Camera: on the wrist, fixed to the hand. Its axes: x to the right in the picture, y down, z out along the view.
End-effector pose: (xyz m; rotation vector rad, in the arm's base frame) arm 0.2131 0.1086 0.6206 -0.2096 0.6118 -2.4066
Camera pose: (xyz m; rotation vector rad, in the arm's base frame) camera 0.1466 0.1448 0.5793 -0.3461 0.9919 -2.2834
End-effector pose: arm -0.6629 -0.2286 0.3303 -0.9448 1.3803 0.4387
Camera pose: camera -0.6695 -0.3141 0.3206 -1.1934 1.3338 0.6863
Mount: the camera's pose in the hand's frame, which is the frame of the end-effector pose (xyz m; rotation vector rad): 0.0297 -0.0416 -0.0695 -0.3207 -0.0062 0.0130
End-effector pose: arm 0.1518 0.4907 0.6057 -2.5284 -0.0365 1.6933
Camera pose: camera 0.2288 0.5296 0.6085 2.4576 0.2839 -1.6364
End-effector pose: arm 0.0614 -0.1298 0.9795 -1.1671 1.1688 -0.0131
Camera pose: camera 0.0477 -0.2138 0.9939 -1.4390 1.2015 0.1941
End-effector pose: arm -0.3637 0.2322 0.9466 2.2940 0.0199 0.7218
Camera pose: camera -0.3659 0.3136 0.9750 1.9914 -0.1065 0.6717
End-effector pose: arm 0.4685 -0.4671 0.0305 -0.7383 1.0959 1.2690
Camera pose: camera 0.4916 -0.5275 -0.0266 -0.9666 0.9022 1.4760
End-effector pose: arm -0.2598 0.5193 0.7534 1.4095 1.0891 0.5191
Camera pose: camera -0.3168 0.5736 0.7182 1.1366 0.9444 0.6667
